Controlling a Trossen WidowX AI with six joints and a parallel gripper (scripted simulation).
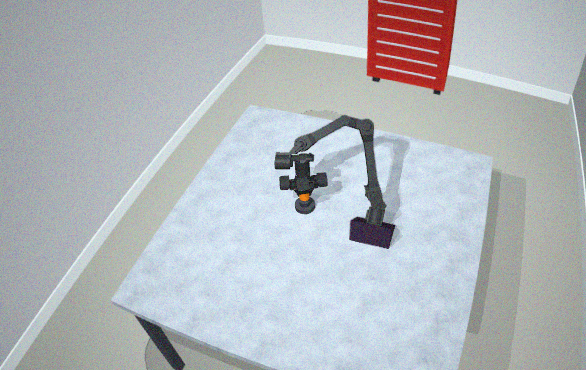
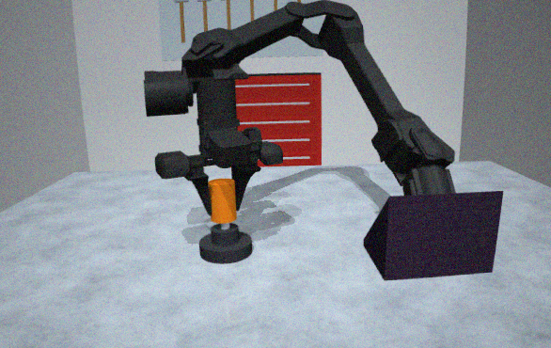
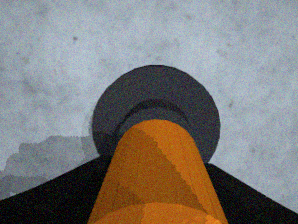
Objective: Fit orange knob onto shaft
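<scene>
My gripper tip is now 40 mm above the round dark pedestal. The rest, counted from my gripper tip: orange knob (30 mm above).
</scene>
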